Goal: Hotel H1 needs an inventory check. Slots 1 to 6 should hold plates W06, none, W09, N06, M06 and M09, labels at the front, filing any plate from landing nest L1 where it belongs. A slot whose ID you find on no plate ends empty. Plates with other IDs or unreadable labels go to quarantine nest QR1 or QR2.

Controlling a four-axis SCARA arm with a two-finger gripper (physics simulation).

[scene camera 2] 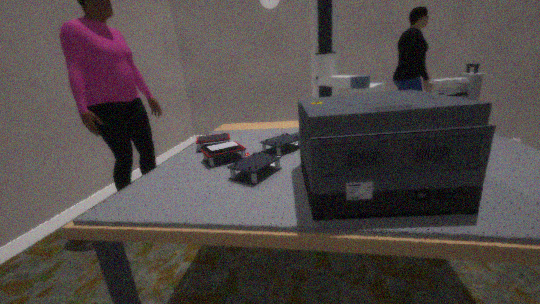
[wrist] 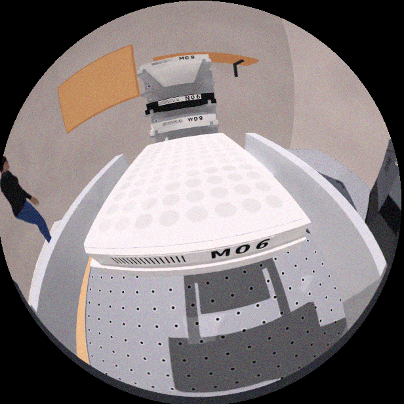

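My gripper (wrist: 184, 150) is shut on the white M06 plate (wrist: 197, 200), a finger along each side, with its label facing the wrist camera. The plate is in front of the hotel (wrist: 146, 79), well apart from its visible plates. There, from the top, I see the M09 plate (wrist: 170, 62), the black N06 plate (wrist: 172, 106) and the white W09 plate (wrist: 172, 124). The held plate hides the lower slots. In scene camera 2, a white plate (scene camera 2: 222, 146) sits on a red-edged nest (scene camera 2: 210, 159). Its label is unreadable, and the gripper cannot be made out there.
Another red-edged nest (scene camera 2: 213, 138) and two dark nests (scene camera 2: 255, 162) (scene camera 2: 281, 142) stand left of a large dark instrument (scene camera 2: 395, 160) on the perforated table (scene camera 2: 165, 200). The instrument hides part of the work area. Two people stand behind the table.
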